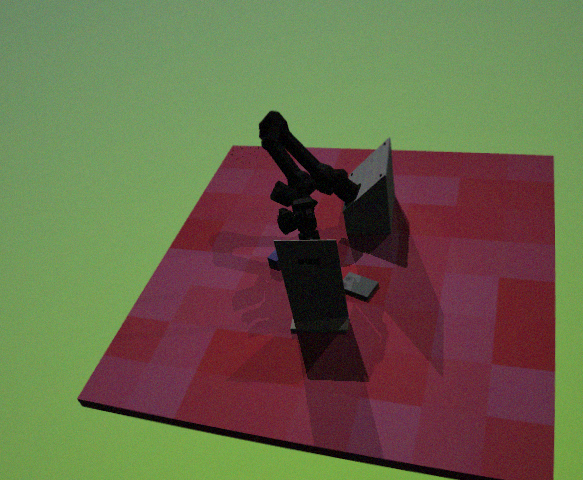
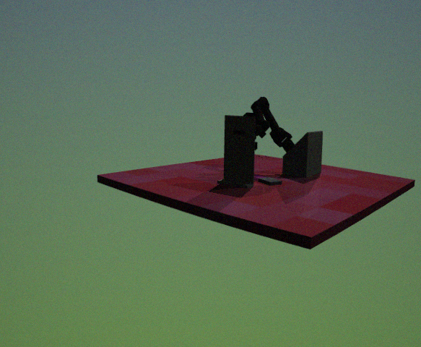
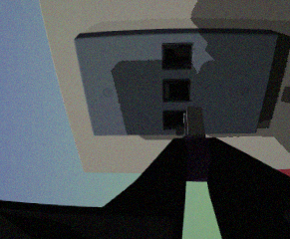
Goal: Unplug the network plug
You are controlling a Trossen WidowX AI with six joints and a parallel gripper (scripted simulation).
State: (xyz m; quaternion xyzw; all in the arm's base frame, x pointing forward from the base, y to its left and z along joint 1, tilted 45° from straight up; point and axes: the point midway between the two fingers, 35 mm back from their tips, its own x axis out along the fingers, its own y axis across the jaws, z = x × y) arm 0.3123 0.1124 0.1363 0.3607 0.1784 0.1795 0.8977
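My gripper tip is now 24 cm above the purple marked square, 12 cm past it and 6 cm to the left of it. Round my gripper tip: purple network plug (right at my gripper tip); grey upright panel (9 cm below, 7 cm ahead, 2 cm to the left); flat grey slab (23 cm below, 9 cm to the left, 8 cm behind).
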